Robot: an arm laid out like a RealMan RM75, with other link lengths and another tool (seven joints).
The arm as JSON. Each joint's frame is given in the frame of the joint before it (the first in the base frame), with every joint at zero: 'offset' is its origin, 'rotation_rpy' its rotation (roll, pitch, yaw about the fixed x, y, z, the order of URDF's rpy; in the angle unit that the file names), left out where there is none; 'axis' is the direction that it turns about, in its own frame. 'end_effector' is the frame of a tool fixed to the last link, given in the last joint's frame.
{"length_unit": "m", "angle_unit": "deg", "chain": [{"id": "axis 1", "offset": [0.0, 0.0, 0.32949], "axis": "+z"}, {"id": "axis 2", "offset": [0.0, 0.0, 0.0], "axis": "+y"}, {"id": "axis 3", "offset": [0.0, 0.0, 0.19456], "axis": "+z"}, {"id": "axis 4", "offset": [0.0, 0.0, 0.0], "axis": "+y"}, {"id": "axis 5", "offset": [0.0, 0.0, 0.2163], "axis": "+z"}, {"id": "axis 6", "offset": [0.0, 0.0, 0.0], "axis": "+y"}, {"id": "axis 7", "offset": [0.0, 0.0, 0.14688], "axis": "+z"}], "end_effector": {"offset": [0.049, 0.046, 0.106], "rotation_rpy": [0.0, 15.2, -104.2]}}
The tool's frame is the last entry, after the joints.
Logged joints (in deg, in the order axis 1, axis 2, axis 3, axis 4, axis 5, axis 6, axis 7), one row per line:
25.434 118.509 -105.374 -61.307 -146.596 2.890 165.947
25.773 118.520 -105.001 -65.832 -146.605 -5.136 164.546
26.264 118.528 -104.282 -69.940 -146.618 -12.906 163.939
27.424 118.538 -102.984 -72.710 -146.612 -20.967 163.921
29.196 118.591 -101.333 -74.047 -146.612 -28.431 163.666
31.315 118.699 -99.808 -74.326 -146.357 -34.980 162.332
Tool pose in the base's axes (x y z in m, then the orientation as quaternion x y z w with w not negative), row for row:
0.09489 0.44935 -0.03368 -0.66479 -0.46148 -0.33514 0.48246
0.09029 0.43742 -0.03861 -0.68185 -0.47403 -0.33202 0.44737
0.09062 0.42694 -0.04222 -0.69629 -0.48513 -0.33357 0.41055
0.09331 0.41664 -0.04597 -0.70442 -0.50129 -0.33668 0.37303
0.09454 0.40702 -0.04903 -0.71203 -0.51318 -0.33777 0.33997
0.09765 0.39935 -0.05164 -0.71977 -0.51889 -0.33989 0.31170
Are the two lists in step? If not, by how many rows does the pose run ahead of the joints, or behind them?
The pose runs 2 rows ahead of the joints: the pose in row i belongs to the joints in row i + 2.
